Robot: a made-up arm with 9 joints.
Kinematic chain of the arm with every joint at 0, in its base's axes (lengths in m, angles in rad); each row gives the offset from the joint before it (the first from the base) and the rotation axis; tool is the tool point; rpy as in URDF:
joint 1: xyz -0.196 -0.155 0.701 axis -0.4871 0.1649 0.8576
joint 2: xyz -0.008 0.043 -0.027 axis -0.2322 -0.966 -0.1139
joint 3: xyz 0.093 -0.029 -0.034 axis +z
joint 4: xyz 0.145 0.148 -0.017 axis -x
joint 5: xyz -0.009 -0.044 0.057 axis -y
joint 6: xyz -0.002 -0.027 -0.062 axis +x
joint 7: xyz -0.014 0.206 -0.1 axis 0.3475 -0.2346 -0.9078
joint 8: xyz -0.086 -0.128 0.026 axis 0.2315 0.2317 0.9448
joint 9: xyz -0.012 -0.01 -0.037 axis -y
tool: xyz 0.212 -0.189 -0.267 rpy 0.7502 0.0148 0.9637
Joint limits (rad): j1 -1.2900..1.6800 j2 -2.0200..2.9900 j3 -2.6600..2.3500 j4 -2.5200..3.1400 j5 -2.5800..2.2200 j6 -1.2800..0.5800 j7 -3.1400..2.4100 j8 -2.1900..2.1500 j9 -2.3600..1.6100
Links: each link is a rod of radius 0.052 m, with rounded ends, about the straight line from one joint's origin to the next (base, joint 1, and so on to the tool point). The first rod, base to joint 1, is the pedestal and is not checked.
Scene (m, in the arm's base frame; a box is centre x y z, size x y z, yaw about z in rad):
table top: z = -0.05
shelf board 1: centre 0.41 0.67 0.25 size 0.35 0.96 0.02 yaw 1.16
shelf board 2: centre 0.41 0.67 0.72 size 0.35 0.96 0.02 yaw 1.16
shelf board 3: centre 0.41 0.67 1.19 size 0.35 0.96 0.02 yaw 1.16
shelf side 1: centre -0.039 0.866 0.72 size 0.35 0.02 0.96 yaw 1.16
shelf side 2: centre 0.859 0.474 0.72 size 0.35 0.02 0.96 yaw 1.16
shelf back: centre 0.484 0.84 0.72 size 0.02 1 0.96 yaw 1.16
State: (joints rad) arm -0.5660 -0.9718 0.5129 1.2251 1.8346 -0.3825 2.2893 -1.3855 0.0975
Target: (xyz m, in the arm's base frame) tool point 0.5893 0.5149 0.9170
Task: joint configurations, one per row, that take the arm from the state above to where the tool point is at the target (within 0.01 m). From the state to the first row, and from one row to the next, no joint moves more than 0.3 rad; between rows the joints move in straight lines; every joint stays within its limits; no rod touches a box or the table.
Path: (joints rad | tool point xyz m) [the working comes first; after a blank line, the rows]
Joints at the target: -0.9007 -0.9215 0.7327 1.0815 1.9301 -0.4337 2.2723 -1.2607 0.0234
Straight joint move there: touches shelf board 2.

1: -0.5549 -1.0245 0.7500 1.2469 1.7359 -0.3313 2.0255 -1.1939 0.3045 | 0.2802 0.6634 0.3968
2: -0.5439 -1.0772 0.9872 1.2687 1.6372 -0.2801 1.7617 -1.0023 0.5116 | 0.2350 0.5416 0.3955
3: -0.5328 -1.1298 1.2243 1.2906 1.5385 -0.2289 1.4978 -0.8106 0.7186 | 0.2138 0.3870 0.4552
4: -0.7277 -1.0345 1.2523 1.2171 1.6802 -0.3312 1.5932 -0.7650 0.5641 | 0.3771 0.3818 0.6720
5: -0.9226 -0.9392 1.2803 1.1436 1.8220 -0.4334 1.6886 -0.7194 0.4096 | 0.4862 0.2782 0.9169
6: -0.9116 -0.9304 1.0065 1.1126 1.8760 -0.4336 1.9805 -0.9901 0.2165 | 0.5545 0.4380 0.8941
7: -0.9007 -0.9215 0.7327 1.0815 1.9301 -0.4337 2.2723 -1.2607 0.0234 | 0.5893 0.5149 0.9170

